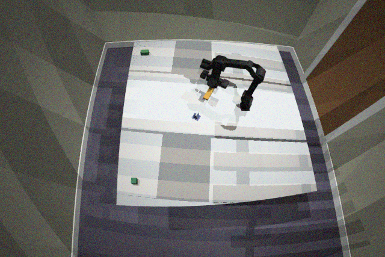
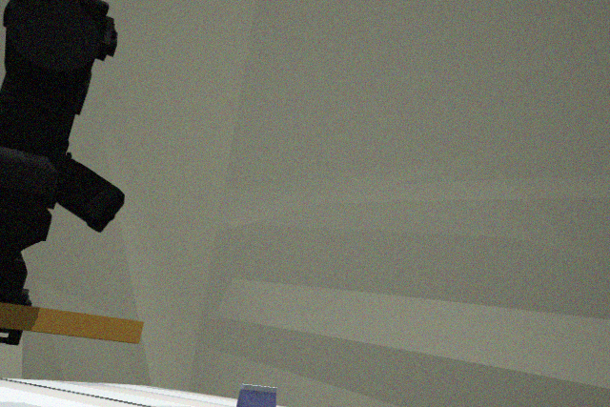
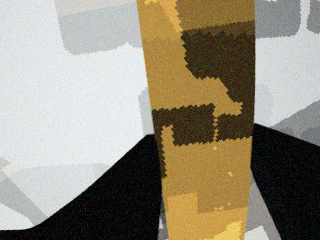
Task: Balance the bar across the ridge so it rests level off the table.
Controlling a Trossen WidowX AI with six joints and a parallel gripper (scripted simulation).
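My gripper tip is now 2 cm to the right of the bar and 1 cm short of it.
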